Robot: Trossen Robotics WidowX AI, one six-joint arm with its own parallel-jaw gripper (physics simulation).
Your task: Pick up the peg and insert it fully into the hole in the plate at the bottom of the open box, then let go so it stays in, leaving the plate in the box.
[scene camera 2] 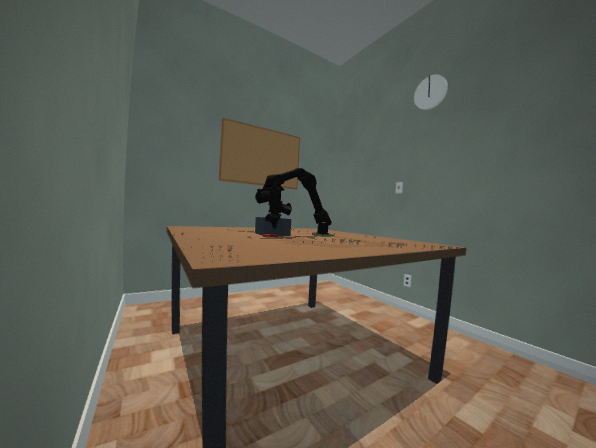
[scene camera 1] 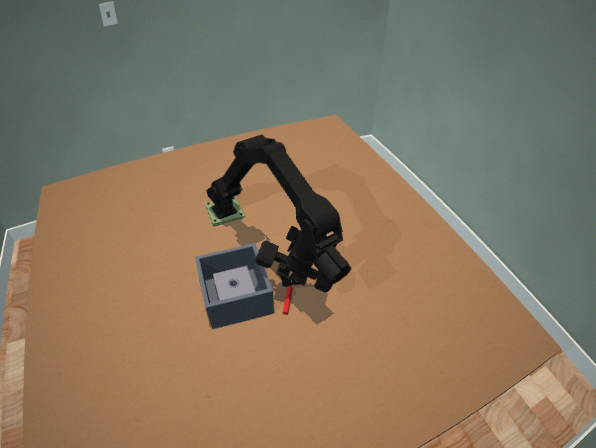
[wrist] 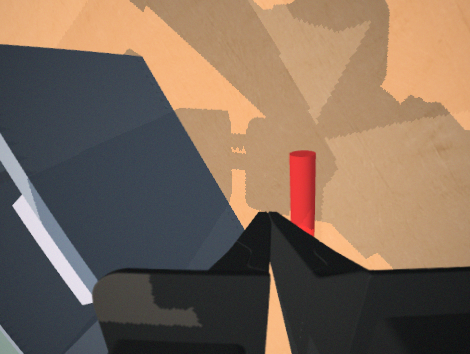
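Pixels of known places: gripper, fingertip midpoint: (scene camera 2: 274, 228) (scene camera 1: 284, 285) (wrist: 266, 220); arm's base, origin of the base link: (scene camera 2: 322, 233) (scene camera 1: 223, 210).
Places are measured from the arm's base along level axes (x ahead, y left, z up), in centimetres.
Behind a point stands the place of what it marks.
Note:
A red peg (scene camera 1: 287, 301) @(y -1.8, x 39.9, z 0.1 cm) (scene camera 2: 270, 235) @(y -1.0, x 39.6, z -0.4 cm) (wrist: 302, 187) @(y 0.3, x 37.6, z 0.2 cm) lies flat on the table beside the open dark blue-grey box (scene camera 1: 242, 312) @(y -13.7, x 38.4, z 3.0 cm) (scene camera 2: 286, 227) @(y -2.7, x 27.7, z 3.7 cm) (wrist: 125, 165) @(y -3.5, x 30.9, z 4.7 cm). A light square plate (scene camera 1: 220, 286) @(y -15.0, x 29.8, z 4.5 cm) (wrist: 52, 252) @(y -14.9, x 29.7, z 4.6 cm) lies at the bottom of the box; its round hole (scene camera 1: 233, 283) @(y -11.5, x 29.8, z 3.3 cm) shows near its middle. My gripper (scene camera 1: 294, 283) @(y -0.9, x 37.1, z 3.3 cm) (scene camera 2: 274, 226) @(y -0.9, x 37.1, z 3.3 cm) (wrist: 266, 220) @(y -0.9, x 37.1, z 3.3 cm) is shut and empty, with its fingertips together above the table, between the box and the peg in the wrist view. The right finger hides the peg's near end there.
The arm's green base plate (scene camera 1: 215, 221) @(y -4.6, x 3.5, z 0.2 cm) sits on the brown table (scene camera 1: 150, 375) @(y -40.0, x 40.2, z -1.2 cm) (scene camera 2: 225, 250) @(y 30.1, x 78.8, z -1.2 cm), behind the box in scene view 1. The box's side wall stands close to the left of the gripper in the wrist view. The arm reaches over the table beside the box.

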